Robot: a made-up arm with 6 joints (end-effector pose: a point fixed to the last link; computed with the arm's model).
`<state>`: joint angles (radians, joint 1 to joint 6).
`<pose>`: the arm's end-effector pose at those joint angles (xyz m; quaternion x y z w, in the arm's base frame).
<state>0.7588 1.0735 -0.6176 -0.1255 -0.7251 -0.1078</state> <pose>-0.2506 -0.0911 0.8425 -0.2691 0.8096 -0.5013 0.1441</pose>
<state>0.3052 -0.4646 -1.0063 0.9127 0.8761 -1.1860</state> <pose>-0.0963 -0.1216 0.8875 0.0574 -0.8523 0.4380 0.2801</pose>
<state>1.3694 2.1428 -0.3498 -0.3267 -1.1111 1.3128</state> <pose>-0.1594 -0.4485 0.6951 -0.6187 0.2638 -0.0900 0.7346</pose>
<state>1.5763 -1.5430 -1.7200 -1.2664 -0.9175 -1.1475</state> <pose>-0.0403 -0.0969 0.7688 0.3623 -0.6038 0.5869 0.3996</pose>
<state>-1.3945 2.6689 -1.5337 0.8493 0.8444 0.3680</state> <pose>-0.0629 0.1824 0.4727 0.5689 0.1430 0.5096 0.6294</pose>
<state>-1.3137 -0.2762 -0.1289 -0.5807 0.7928 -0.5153</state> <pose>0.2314 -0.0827 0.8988 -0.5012 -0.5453 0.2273 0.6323</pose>
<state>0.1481 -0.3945 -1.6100 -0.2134 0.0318 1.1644</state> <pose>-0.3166 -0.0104 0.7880 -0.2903 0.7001 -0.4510 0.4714</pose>
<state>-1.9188 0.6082 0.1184 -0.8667 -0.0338 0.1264</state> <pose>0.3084 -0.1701 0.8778 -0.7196 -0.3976 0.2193 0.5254</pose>
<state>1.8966 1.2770 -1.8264 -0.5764 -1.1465 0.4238</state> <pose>-0.0742 -0.4307 0.5436 -0.3287 0.1257 -0.3623 0.8631</pose>
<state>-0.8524 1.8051 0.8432 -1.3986 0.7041 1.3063</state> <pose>0.1787 0.1977 0.5615 0.2125 -0.4927 0.7422 0.4016</pose>
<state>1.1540 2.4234 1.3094 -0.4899 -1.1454 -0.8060</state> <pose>-0.0901 -0.1407 0.8469 0.3821 -0.8018 0.4009 0.2244</pose>
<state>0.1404 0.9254 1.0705 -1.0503 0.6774 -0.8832</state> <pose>0.0615 0.1067 0.7854 -0.1292 -0.4986 0.6818 0.5195</pose>
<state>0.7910 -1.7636 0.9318 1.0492 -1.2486 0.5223</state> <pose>-0.2586 -0.1192 0.8304 -0.5068 0.6638 -0.5131 0.1981</pose>
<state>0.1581 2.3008 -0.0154 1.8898 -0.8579 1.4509</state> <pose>-0.1372 -0.3638 0.7268 -0.1456 0.7714 0.4908 0.3781</pose>
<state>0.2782 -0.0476 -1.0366 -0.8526 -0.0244 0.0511</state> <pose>-0.1420 0.1679 0.7240 -0.0426 -0.6596 0.7502 0.0206</pose>
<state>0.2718 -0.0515 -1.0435 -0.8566 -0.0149 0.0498</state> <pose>-0.1390 0.1705 0.7198 -0.0460 -0.6533 0.7553 0.0240</pose>
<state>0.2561 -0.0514 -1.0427 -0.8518 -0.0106 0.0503</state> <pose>-0.1346 0.1728 0.7204 -0.0498 -0.6533 0.7549 0.0294</pose>
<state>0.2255 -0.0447 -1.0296 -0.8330 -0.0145 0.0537</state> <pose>-0.1281 0.1748 0.7285 -0.0546 -0.6629 0.7458 0.0375</pose>
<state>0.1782 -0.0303 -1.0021 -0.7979 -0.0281 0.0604</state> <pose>-0.1193 0.1753 0.7453 -0.0612 -0.6836 0.7257 0.0480</pose>
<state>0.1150 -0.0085 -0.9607 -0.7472 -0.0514 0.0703</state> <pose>-0.1085 0.1729 0.7698 -0.0711 -0.7141 0.6939 0.0593</pose>
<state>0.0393 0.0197 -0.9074 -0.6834 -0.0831 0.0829</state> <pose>-0.0973 0.1658 0.7996 -0.0855 -0.7514 0.6506 0.0690</pose>
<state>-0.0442 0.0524 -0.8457 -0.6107 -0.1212 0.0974</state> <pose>-0.0876 0.1530 0.8314 -0.1049 -0.7913 0.5978 0.0748</pose>
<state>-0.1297 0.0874 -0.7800 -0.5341 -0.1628 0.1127</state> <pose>-0.0813 0.1352 0.8613 -0.1287 -0.8291 0.5389 0.0750</pose>
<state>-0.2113 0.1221 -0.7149 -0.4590 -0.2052 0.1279</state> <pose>-0.0797 0.1144 0.8863 -0.1547 -0.8617 0.4783 0.0692</pose>
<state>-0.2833 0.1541 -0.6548 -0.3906 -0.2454 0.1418</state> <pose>-0.0825 0.0933 0.9050 -0.1801 -0.8870 0.4212 0.0588</pose>
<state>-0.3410 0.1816 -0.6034 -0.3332 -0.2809 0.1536</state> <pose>-0.0882 0.0745 0.9173 -0.2018 -0.9050 0.3717 0.0459</pose>
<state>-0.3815 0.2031 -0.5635 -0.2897 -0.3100 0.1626</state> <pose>-0.0951 0.0595 0.9244 -0.2178 -0.9168 0.3330 0.0334</pose>
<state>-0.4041 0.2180 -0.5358 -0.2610 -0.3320 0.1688</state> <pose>-0.1015 0.0485 0.9280 -0.2269 -0.9244 0.3058 0.0232</pose>
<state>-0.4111 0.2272 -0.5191 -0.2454 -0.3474 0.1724</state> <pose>-0.1067 0.0411 0.9296 -0.2297 -0.9291 0.2892 0.0160</pose>
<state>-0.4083 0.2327 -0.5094 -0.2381 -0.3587 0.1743</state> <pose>-0.1108 0.0359 0.9302 -0.2286 -0.9325 0.2793 0.0111</pose>
